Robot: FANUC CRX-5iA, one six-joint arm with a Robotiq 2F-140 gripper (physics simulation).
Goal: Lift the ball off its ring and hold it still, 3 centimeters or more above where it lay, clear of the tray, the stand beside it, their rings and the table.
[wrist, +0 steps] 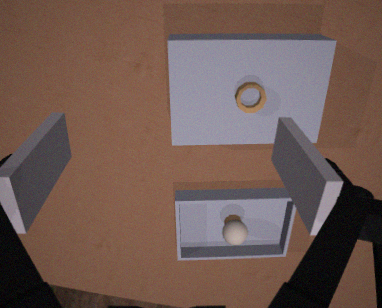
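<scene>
A small cream ball sits inside the grey walled tray, at the lower middle of the wrist view. Part of an orange-brown ring shows just behind the ball; the ball hides the rest. My gripper is open, its two pads wide apart, with nothing between them. It hangs above the table, and the right pad overlaps the tray's upper right corner in the view. The ball appears below the level of the pads in the picture, apart from them.
A larger flat grey stand lies beyond the tray, with an empty orange ring on its top. A strip of brown table lies between stand and tray. The table's near edge shows at the bottom left.
</scene>
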